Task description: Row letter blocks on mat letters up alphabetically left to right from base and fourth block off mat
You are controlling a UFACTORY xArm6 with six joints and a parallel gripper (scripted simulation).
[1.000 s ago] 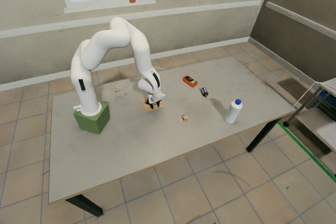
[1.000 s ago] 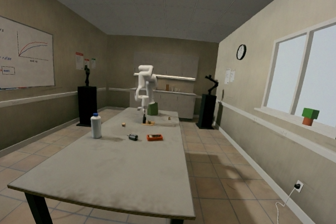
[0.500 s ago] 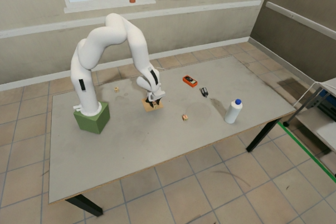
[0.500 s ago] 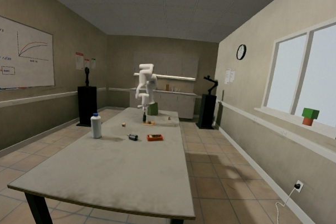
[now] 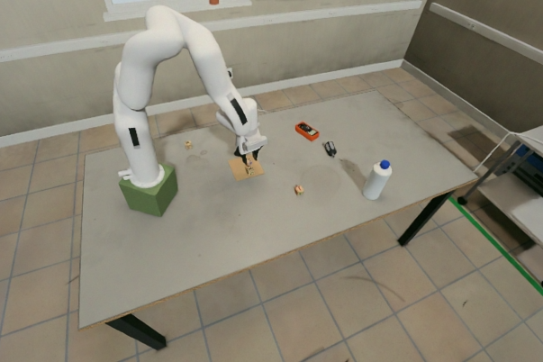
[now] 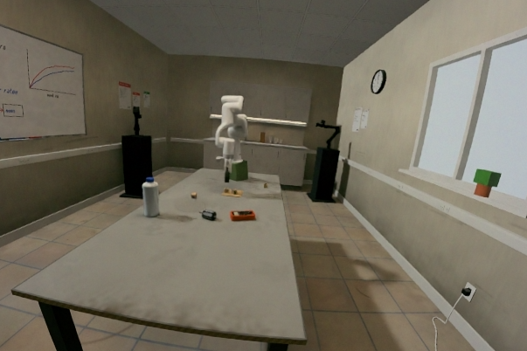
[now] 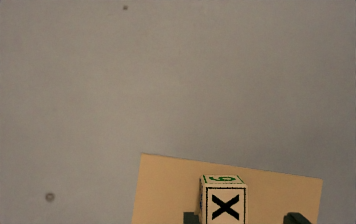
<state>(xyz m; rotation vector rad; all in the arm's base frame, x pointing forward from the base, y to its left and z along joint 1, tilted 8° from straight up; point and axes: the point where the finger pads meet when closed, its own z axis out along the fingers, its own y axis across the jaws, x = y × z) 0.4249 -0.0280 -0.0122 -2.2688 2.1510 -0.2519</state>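
Now: the tan mat 10 cm below my hand and 5 cm to the left of it. Round my hand: white bottle 44 cm ahead, 35 cm to the right, 1 cm below; orange meter 40 cm ahead, 14 cm to the left, 9 cm below; small black object 43 cm ahead, 8 cm below, 5 cm to the right.
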